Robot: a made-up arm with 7 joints. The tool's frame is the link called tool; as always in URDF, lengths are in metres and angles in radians. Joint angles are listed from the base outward.
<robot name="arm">
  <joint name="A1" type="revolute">
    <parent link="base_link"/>
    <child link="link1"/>
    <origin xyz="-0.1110 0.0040 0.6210" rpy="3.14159 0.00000 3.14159"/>
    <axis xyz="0 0 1"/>
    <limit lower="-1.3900" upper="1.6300"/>
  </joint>
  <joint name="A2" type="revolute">
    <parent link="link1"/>
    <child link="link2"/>
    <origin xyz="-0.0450 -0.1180 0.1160" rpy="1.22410 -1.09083 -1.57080"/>
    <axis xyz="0 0 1"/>
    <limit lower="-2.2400" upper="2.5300"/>
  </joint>
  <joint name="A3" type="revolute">
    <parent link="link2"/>
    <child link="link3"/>
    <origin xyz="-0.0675 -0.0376 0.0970" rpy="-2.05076 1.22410 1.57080"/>
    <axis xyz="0 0 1"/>
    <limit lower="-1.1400" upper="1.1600"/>
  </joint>
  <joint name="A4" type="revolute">
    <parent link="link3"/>
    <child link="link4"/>
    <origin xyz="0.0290 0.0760 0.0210" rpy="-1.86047 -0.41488 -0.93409"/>
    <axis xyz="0 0 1"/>
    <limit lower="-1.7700" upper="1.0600"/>
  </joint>
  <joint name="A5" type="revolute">
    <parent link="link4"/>
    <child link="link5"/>
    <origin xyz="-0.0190 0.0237 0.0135" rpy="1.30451 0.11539 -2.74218"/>
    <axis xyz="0 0 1"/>
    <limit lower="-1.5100" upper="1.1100"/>
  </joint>
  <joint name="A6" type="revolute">
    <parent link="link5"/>
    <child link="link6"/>
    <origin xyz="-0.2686 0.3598 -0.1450" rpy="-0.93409 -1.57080 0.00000"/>
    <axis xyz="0 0 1"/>
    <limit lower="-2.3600" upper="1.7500"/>
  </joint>
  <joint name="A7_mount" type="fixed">
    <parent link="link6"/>
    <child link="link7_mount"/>
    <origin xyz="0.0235 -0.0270 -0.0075" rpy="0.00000 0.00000 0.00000"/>
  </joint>
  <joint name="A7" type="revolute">
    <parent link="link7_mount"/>
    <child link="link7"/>
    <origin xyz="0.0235 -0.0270 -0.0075" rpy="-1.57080 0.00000 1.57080"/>
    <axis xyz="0 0 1"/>
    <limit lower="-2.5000" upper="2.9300"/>
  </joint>
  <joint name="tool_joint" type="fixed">
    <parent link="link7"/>
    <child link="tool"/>
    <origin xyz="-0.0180 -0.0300 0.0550" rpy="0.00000 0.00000 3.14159"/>
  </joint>
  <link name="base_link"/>
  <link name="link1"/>
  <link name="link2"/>
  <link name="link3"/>
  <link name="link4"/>
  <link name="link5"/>
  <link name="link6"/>
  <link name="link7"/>
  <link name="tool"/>
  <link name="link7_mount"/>
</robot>
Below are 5 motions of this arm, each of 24 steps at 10 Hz.
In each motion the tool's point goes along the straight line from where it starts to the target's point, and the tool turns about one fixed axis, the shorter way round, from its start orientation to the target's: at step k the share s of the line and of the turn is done. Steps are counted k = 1, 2, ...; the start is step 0. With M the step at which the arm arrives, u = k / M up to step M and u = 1 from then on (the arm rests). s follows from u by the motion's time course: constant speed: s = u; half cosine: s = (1 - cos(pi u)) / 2; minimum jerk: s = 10 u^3 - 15 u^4 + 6 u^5.
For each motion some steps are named. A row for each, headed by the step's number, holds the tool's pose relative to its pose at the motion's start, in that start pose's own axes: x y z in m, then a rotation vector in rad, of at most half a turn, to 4 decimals.
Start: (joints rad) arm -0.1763 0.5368 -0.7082 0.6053 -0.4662 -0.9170 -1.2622
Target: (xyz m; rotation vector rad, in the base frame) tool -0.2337 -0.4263 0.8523 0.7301 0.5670 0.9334
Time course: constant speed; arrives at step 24
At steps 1, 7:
1: 0.0045 -0.0129 0.0130 -0.0003 0.0346 0.0288
7: 0.0315 -0.0906 0.0911 -0.0024 0.2421 0.2015

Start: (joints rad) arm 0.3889 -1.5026 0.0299 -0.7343 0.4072 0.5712 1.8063
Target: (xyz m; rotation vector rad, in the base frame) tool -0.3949 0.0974 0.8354 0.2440 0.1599 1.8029
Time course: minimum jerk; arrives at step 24
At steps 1, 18, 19, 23, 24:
1: 0.0000 0.0002 -0.0001 -0.0008 -0.0005 -0.0005
18: -0.0408 0.2544 -0.0742 -1.0659 -0.6394 -0.5958
19: -0.0426 0.2655 -0.0775 -1.1123 -0.6672 -0.6217
23: -0.0455 0.2836 -0.0827 -1.1882 -0.7128 -0.6641
24: -0.0455 0.2838 -0.0828 -1.1890 -0.7132 -0.6645

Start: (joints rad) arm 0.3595 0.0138 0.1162 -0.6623 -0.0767 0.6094 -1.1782
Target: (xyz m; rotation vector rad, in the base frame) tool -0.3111 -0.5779 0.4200 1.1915 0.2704 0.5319
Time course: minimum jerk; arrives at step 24
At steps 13, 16, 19, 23, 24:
13: 0.0125 -0.2414 -0.1812 0.6363 -0.0970 0.1331
16: 0.0172 -0.3301 -0.2477 0.8702 -0.1326 0.1821
19: 0.0203 -0.3908 -0.2933 1.0303 -0.1570 0.2156
23: 0.0217 -0.4175 -0.3133 1.1006 -0.1678 0.2303
24: 0.0217 -0.4178 -0.3136 1.1013 -0.1679 0.2305

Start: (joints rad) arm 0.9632 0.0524 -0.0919 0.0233 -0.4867 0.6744 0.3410
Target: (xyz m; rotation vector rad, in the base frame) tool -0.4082 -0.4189 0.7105 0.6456 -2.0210 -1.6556
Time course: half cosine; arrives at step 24
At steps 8, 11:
8: -0.1096 -0.0711 -0.0459 0.0313 0.4302 0.3645
11: -0.1905 -0.1236 -0.0798 0.0545 0.7481 0.6339

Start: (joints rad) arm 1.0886 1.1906 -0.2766 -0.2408 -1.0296 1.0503 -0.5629
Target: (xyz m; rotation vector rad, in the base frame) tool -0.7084 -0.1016 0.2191 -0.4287 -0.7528 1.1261
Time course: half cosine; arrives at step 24
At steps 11, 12, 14, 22, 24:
11: -0.1050 -0.0755 -0.0266 -0.0482 -0.1356 0.3984
12: -0.1208 -0.0869 -0.0306 -0.0555 -0.1560 0.4582
14: -0.1520 -0.1093 -0.0385 -0.0698 -0.1964 0.5768
22: -0.2374 -0.1707 -0.0601 -0.1091 -0.3067 0.9009
24: -0.2415 -0.1737 -0.0611 -0.1110 -0.3120 0.9165

